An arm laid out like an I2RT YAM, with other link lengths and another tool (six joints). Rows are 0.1 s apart.
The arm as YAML. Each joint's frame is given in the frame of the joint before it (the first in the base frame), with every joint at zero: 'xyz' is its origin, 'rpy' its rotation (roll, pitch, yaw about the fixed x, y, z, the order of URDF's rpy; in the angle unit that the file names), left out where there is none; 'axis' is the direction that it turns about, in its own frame. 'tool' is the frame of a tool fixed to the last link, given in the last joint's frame.
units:
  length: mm
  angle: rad
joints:
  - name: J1
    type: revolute
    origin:
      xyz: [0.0, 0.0, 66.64]
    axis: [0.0, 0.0, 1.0]
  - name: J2
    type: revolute
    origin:
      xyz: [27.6, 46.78, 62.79]
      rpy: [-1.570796, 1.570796, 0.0]
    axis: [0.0, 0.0, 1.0]
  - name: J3
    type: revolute
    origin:
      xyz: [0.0, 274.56, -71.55]
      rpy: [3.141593, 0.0, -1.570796]
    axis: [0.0, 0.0, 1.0]
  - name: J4
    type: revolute
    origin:
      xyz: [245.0, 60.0, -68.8]
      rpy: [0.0, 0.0, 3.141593]
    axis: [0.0, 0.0, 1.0]
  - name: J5
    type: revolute
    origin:
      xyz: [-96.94, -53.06, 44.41]
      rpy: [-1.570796, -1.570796, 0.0]
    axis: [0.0, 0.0, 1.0]
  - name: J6
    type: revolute
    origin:
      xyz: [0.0, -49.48, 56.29]
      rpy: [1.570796, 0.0, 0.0]
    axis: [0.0, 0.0, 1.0]
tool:
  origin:
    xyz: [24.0, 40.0, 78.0]
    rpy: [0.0, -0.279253, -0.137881]
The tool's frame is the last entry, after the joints.
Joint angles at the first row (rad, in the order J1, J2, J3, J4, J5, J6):
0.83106, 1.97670, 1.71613, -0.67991, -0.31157, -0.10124
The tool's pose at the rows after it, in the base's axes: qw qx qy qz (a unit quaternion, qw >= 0); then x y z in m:
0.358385 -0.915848 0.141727 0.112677 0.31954 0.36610 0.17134
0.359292 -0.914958 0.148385 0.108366 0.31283 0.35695 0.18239
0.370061 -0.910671 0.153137 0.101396 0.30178 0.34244 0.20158
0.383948 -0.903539 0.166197 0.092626 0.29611 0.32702 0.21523
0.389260 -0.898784 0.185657 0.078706 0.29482 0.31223 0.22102
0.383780 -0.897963 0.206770 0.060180 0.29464 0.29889 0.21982
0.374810 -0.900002 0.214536 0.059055 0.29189 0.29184 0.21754
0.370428 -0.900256 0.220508 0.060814 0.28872 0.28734 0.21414
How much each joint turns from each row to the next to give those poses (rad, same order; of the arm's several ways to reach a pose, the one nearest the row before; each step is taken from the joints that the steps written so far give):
-0.00047, -0.00787, -0.00039, -0.01370, 0.00975, 0.00361
-0.00037, -0.04738, -0.02376, -0.01846, 0.01114, 0.01140
-0.00347, -0.08793, -0.05095, -0.01050, 0.00449, 0.01453
-0.01489, -0.07730, -0.05438, 0.00832, 0.00441, 0.02349
-0.01623, -0.05383, -0.04642, 0.00994, 0.02409, 0.02264
-0.00934, -0.03542, -0.04342, 0.00855, 0.04589, 0.01722
-0.00367, -0.01186, -0.01375, -0.01645, 0.01225, 0.00182
-0.00177, -0.01153, -0.02094, -0.00177, 0.00366, 0.00620

